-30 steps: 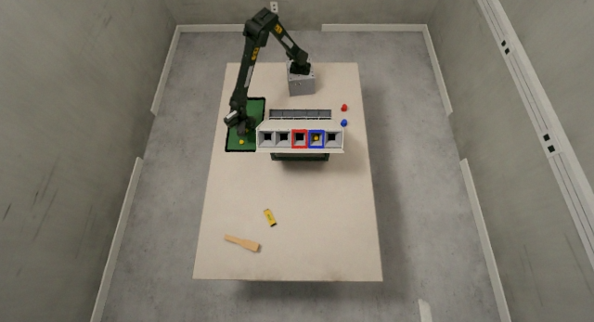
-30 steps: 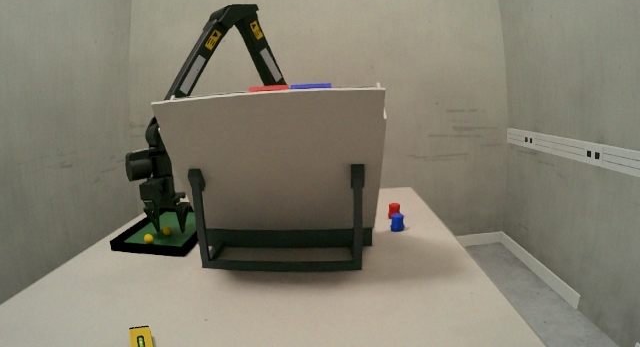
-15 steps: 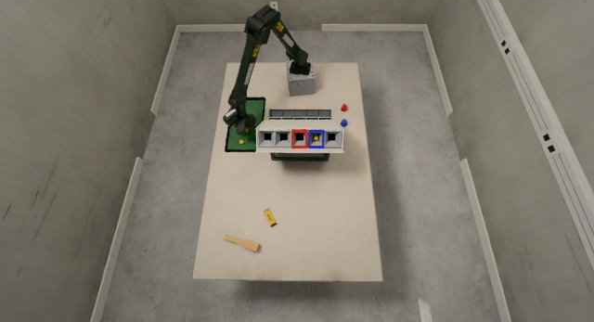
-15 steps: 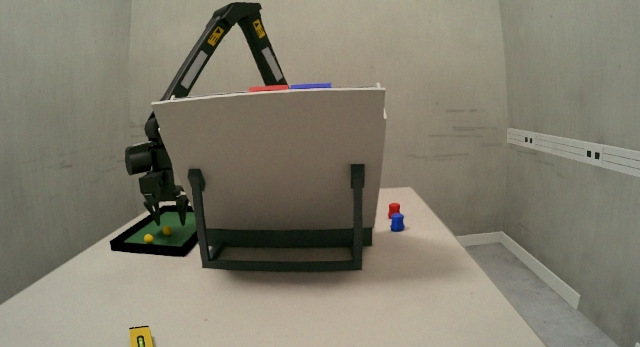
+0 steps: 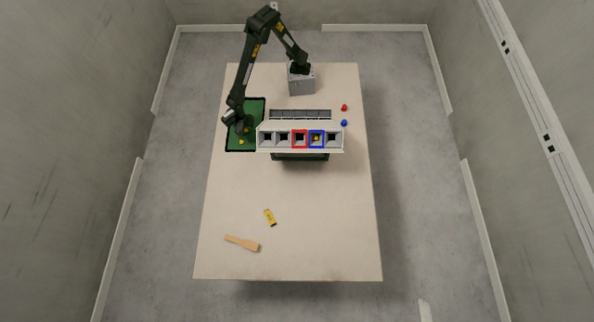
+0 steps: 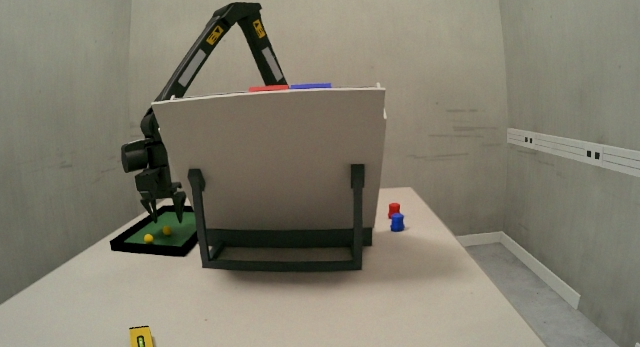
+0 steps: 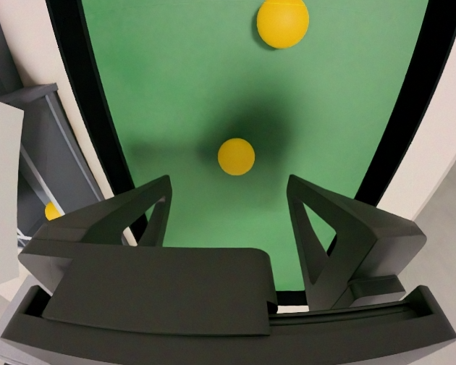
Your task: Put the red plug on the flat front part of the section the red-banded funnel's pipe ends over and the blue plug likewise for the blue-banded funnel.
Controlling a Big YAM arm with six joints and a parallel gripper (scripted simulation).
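My gripper is now 4 cm past the green marble tray, 2 cm to the left of it and 4 cm above it. Also, from my hand: blue band (16 cm ahead, 42 cm to the left, 28 cm above); then cover (2 cm ahead, 33 cm to the left, 16 cm above); then red band (17 cm ahead, 35 cm to the left, 28 cm above).
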